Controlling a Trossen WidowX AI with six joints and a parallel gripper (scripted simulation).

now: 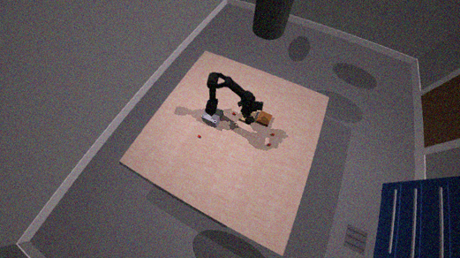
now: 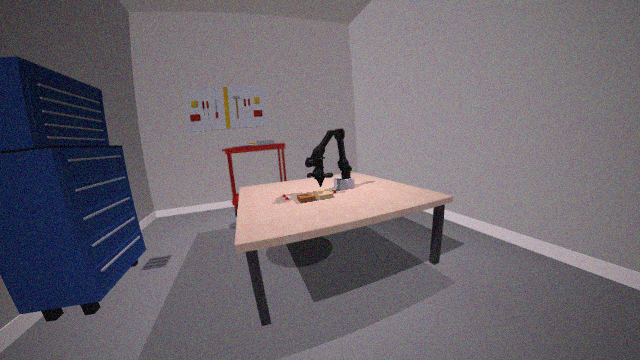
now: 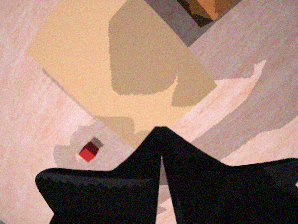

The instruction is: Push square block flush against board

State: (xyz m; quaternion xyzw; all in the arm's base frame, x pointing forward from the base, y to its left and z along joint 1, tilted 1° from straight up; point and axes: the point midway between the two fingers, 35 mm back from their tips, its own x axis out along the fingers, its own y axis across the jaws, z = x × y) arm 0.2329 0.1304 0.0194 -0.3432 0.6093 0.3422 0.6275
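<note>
Right now the pale tan flat piece is 6 cm to the left of my gripper tip and 4 cm below it. Also, from my gripper tip: square block (12 cm ahead, 11 cm to the left, 4 cm below).
</note>
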